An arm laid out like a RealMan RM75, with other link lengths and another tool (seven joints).
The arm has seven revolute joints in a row. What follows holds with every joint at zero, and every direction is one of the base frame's. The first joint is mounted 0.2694 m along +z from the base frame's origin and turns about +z. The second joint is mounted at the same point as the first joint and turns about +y. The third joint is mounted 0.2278 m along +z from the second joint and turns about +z. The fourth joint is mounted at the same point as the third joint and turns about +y. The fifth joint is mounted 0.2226 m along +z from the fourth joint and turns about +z. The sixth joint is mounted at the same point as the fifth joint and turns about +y. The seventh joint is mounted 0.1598 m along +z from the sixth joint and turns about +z. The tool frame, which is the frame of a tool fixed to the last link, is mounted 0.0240 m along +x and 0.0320 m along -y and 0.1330 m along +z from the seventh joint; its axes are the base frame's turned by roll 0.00, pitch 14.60 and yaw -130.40 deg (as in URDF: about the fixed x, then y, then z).
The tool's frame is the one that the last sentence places.
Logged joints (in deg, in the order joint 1, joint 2, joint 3, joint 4, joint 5, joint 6, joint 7), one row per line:
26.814 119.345 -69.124 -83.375 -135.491 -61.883 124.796
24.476 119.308 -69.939 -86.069 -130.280 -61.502 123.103
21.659 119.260 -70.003 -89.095 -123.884 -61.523 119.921
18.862 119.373 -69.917 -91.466 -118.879 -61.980 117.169
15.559 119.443 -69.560 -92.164 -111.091 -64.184 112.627
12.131 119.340 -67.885 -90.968 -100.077 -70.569 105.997
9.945 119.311 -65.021 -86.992 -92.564 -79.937 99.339
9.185 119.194 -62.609 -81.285 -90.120 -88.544 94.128
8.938 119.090 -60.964 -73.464 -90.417 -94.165 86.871
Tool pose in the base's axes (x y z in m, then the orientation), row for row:
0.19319 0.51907 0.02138 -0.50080 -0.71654 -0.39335 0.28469
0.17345 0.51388 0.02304 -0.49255 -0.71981 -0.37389 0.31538
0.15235 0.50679 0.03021 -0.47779 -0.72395 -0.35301 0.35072
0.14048 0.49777 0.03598 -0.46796 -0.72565 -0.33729 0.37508
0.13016 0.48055 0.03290 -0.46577 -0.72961 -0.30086 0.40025
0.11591 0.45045 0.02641 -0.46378 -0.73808 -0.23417 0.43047
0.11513 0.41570 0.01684 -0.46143 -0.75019 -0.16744 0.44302
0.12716 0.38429 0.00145 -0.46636 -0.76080 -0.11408 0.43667
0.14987 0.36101 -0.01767 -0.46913 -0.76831 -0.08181 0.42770
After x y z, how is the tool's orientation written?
As a quaternion, x y z w.
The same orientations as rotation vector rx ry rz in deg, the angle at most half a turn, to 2 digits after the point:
-76.75 -109.82 -60.29
-74.34 -108.65 -56.43
-70.89 -107.41 -52.37
-68.63 -106.41 -49.46
-67.50 -105.74 -43.60
-66.29 -105.49 -33.47
-65.58 -106.61 -23.80
-66.47 -108.43 -16.26
-67.14 -109.95 -11.71

